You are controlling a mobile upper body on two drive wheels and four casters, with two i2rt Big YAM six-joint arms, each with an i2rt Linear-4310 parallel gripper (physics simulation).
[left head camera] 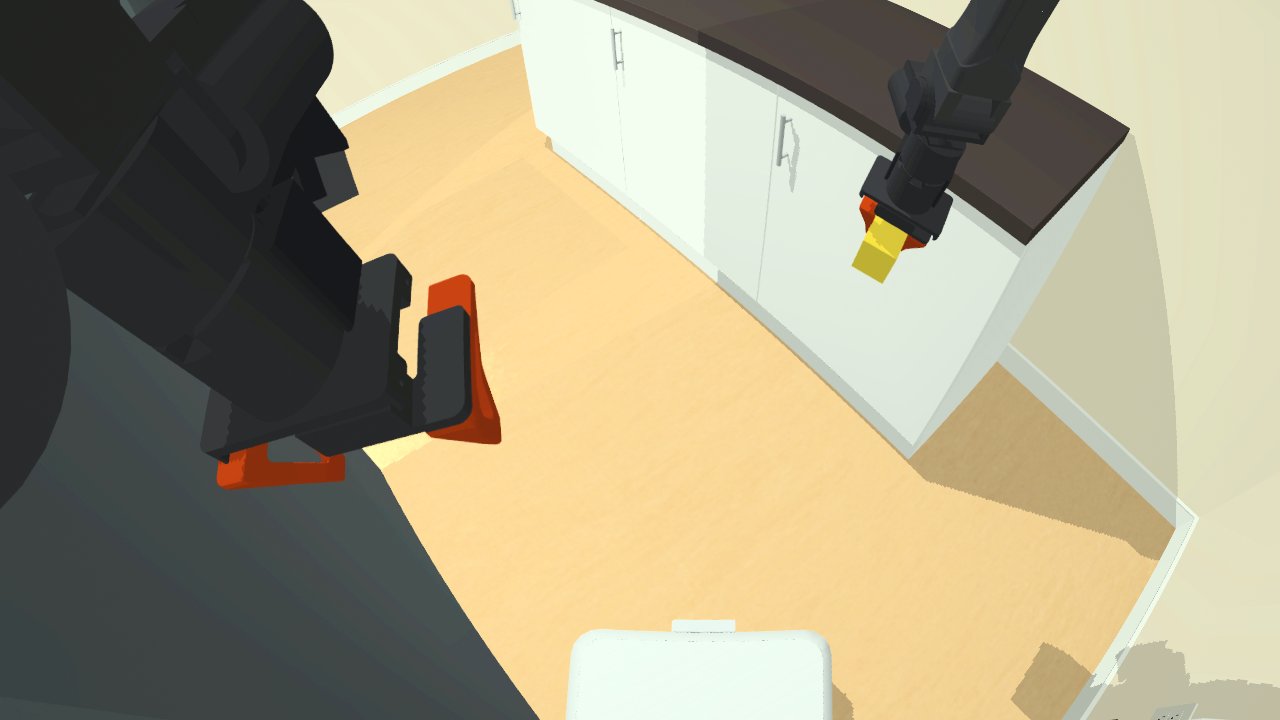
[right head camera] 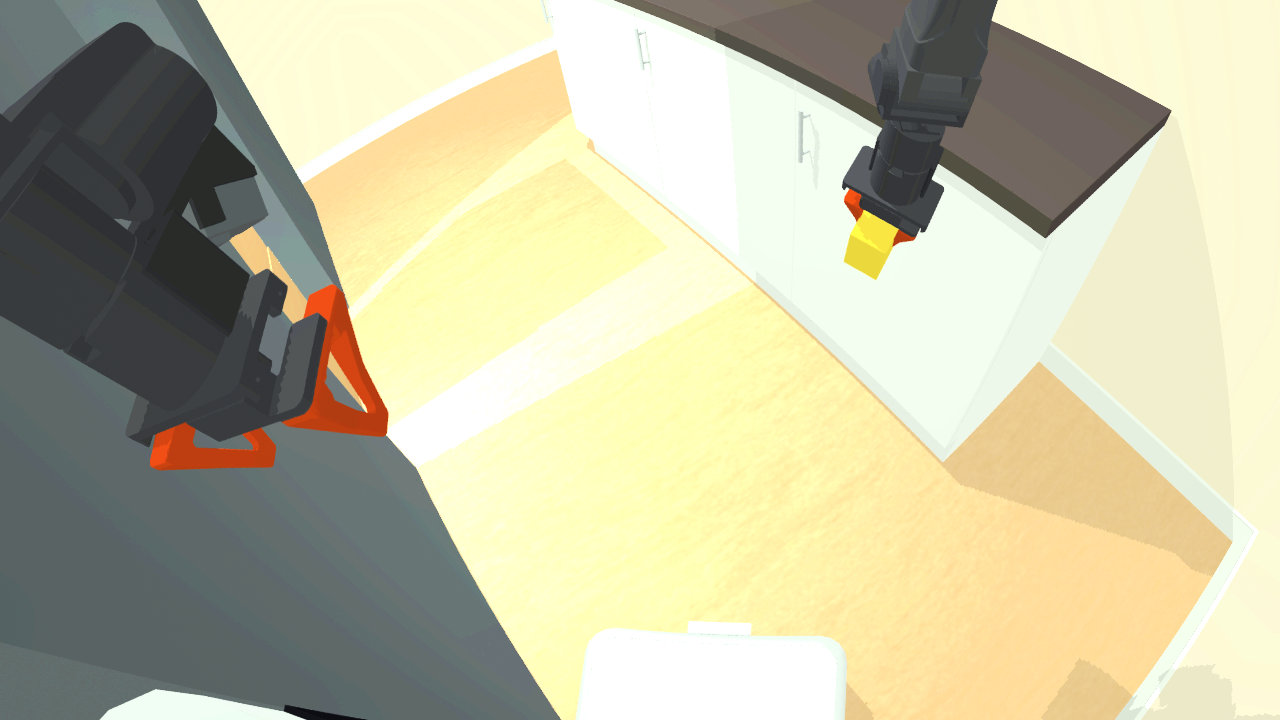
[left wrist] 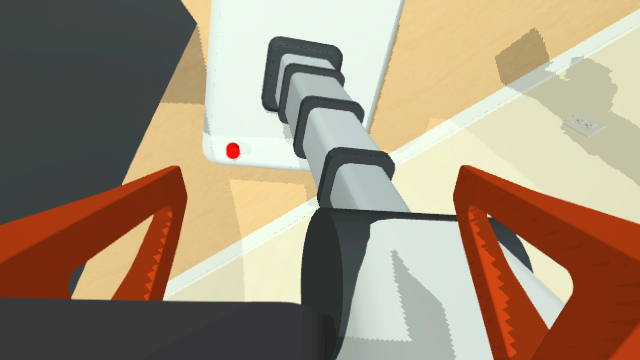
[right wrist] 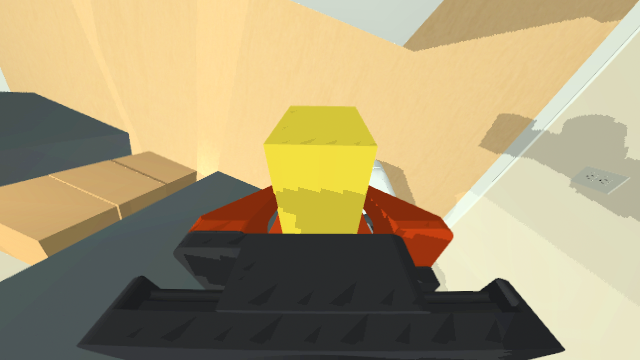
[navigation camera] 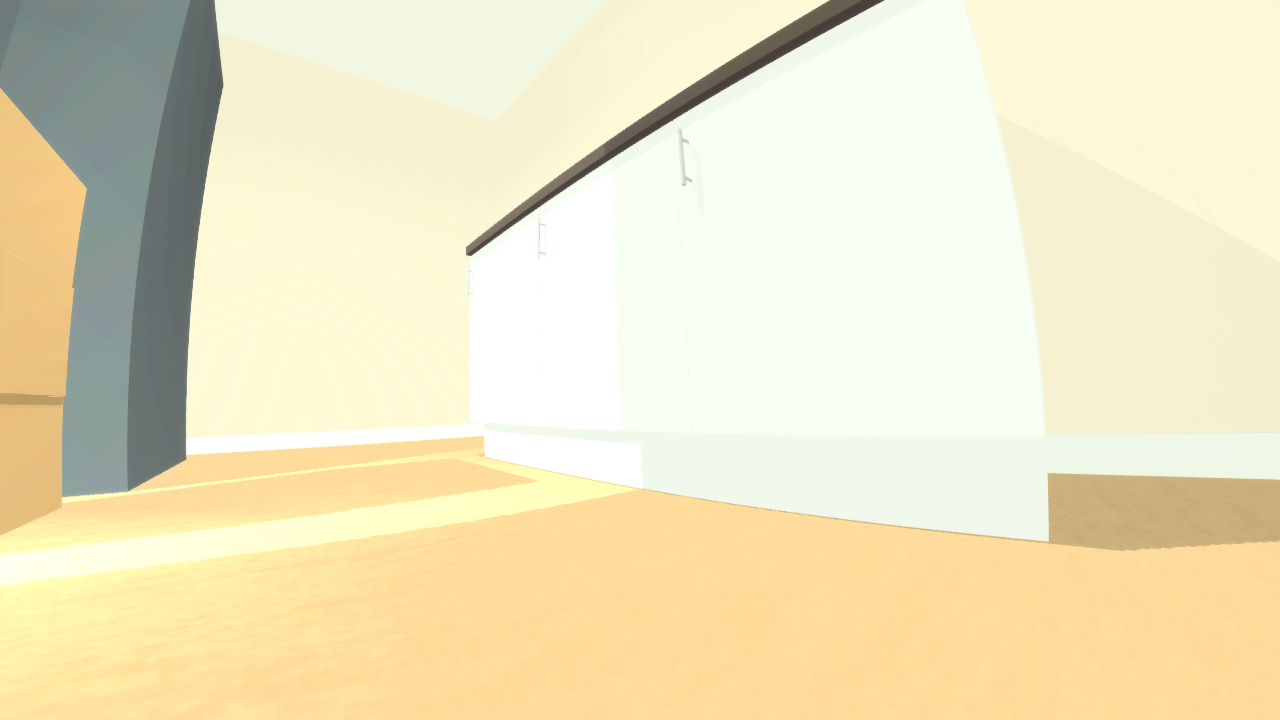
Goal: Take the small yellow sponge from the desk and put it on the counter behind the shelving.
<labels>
my left gripper: left head camera; right head camera; left wrist 320,181; not seen in the right wrist view (out of frame); not seen in the navigation camera view (out of frame)
my right gripper: left head camera 883,239; right head camera 877,233; right wrist 320,180; not seen in the left wrist view (out of frame); not seen in the navigation camera view (out of frame)
small yellow sponge: left head camera; right head camera; right wrist 320,158; not seen in the left wrist view (out of frame); not seen in the navigation camera view (out of frame)
same spot on my left gripper: (right head camera: pixel 298 397) = (left head camera: pixel 457 404)
same spot on small yellow sponge: (left head camera: pixel 883 242) = (right head camera: pixel 871 236)
</labels>
